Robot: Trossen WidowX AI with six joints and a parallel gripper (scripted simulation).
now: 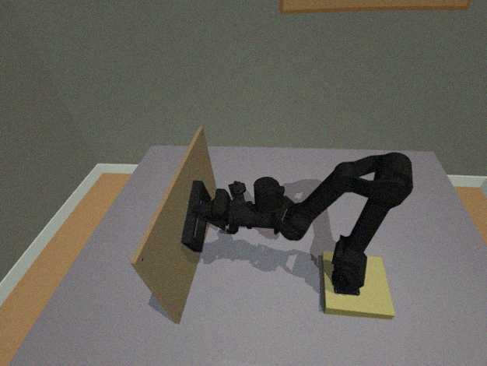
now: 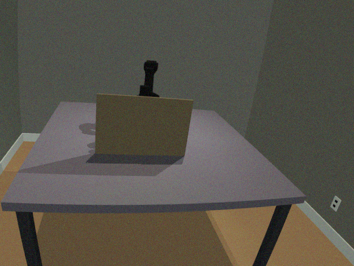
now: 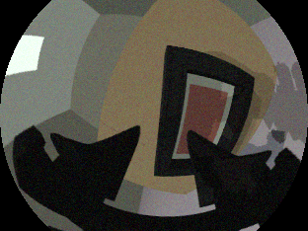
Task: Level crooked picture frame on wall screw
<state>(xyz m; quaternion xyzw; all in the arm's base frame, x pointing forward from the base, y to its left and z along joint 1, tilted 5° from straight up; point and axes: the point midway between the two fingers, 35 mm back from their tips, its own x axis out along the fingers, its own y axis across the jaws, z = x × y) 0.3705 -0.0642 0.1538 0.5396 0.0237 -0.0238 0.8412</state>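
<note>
Right now the black picture frame is 2 cm ahead of my gripper tip, 2 cm to the right of it and 5 cm below it. Round my gripper tip: tan wall board 3 cm ahead, 2 cm to the right, 6 cm below.
</note>
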